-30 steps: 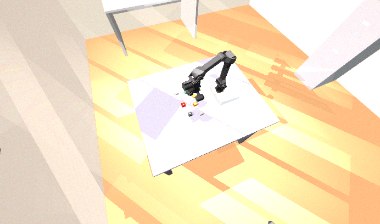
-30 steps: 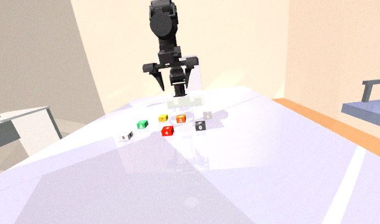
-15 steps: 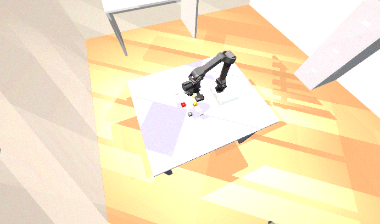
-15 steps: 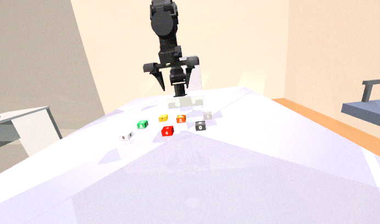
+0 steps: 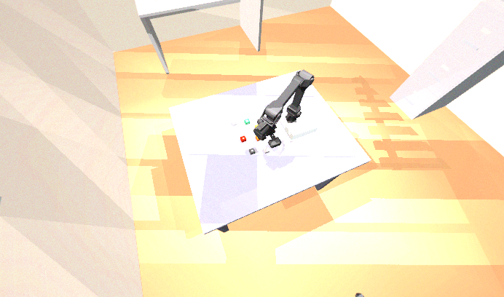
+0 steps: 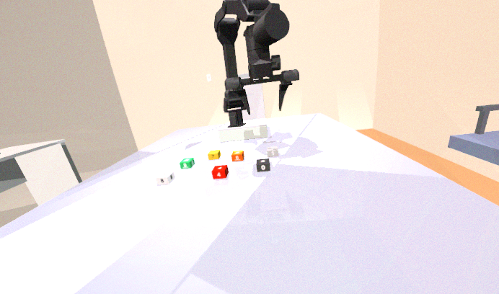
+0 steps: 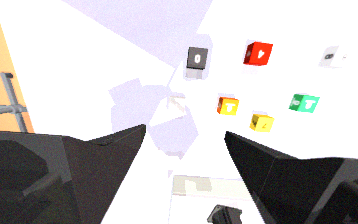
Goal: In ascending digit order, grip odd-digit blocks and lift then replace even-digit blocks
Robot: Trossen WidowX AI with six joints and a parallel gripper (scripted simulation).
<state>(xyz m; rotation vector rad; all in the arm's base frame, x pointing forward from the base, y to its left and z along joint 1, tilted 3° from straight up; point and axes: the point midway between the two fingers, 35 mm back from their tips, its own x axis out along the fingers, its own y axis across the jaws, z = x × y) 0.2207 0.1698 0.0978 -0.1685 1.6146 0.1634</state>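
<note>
Now: gripper tip 11 cm above the dark grey block and 9 cm short of it. From my gripper tip the other things lie so: yellow block (17 cm to the right, 11 cm below, 1 cm ahead); red block (13 cm ahead, 11 cm below, 10 cm to the right); orange block (11 cm below, 9 cm to the right, 2 cm ahead).
</note>
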